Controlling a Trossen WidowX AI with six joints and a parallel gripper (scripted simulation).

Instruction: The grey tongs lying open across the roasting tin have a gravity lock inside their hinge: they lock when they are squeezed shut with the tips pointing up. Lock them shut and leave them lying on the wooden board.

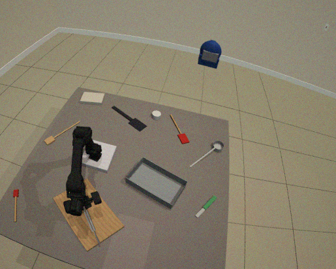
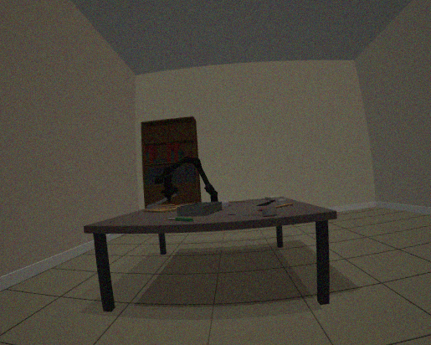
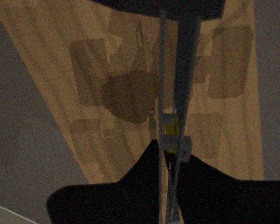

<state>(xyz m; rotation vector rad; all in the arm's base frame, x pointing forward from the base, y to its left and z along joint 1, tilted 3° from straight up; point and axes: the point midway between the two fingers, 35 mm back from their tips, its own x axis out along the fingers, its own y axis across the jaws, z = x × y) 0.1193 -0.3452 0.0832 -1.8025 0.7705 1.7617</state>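
The wooden board lies 50 mm below my gripper tip. Also, from my gripper tip: roasting tin: 330 mm to the left, 280 mm ahead, 30 mm below; red spatula: 800 mm to the left, 300 mm ahead, 50 mm below; black spatula: 770 mm to the left, 70 mm behind, 60 mm below.
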